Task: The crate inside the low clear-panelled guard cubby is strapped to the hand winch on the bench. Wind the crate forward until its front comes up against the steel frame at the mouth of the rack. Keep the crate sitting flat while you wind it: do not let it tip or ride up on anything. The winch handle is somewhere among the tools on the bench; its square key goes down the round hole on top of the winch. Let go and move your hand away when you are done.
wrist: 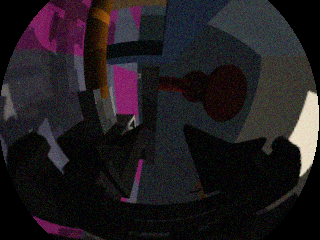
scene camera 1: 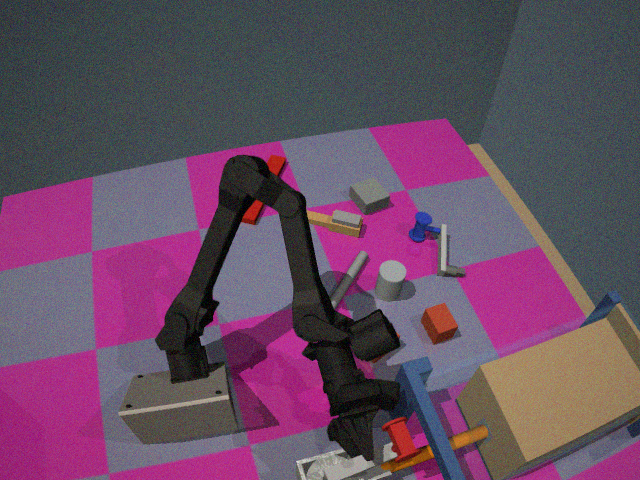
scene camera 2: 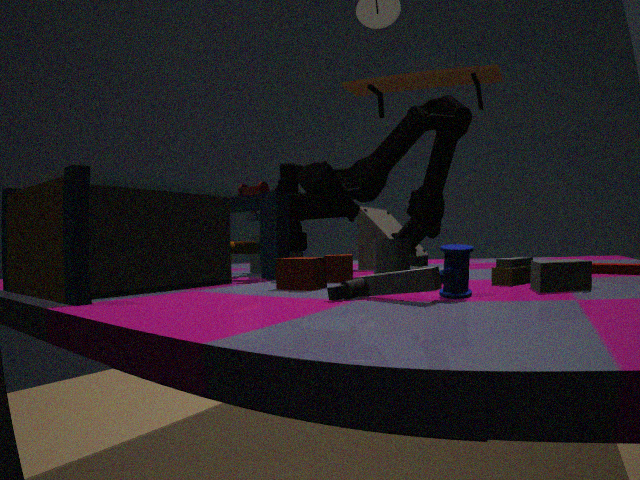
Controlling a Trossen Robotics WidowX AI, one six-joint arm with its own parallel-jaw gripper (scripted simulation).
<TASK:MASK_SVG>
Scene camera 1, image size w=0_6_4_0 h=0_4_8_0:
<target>gripper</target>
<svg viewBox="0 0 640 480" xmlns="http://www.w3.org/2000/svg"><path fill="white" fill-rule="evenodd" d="M333 367L322 375L324 394L327 393L331 405L330 417L339 415L338 418L332 418L327 430L329 441L336 440L351 458L362 455L366 461L371 461L374 458L372 420L379 409L392 411L396 408L396 405L399 403L400 384L390 380L366 379L364 372L362 372L361 368L357 369L356 365Z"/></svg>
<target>grey block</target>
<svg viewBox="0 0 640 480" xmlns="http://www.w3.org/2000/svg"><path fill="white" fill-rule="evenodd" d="M374 177L350 185L349 196L364 215L387 207L389 203L389 194Z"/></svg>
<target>tan bar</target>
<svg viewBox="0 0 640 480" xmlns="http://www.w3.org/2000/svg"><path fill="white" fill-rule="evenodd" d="M306 210L309 224L329 228L328 231L359 238L363 224L361 215L337 209L333 211L332 216Z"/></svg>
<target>l-shaped crank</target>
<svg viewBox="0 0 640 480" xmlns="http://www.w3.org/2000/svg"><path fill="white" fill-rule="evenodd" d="M417 212L415 214L415 227L409 231L410 238L416 242L421 242L425 239L425 230L438 233L437 275L443 276L446 274L463 278L465 276L465 268L446 264L447 224L441 224L439 228L428 226L432 223L433 218L427 213Z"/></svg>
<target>orange cube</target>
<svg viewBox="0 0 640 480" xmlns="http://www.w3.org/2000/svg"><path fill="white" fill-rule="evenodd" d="M445 303L426 308L421 318L421 323L425 327L426 333L432 340L433 345L452 339L459 327Z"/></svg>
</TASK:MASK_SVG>
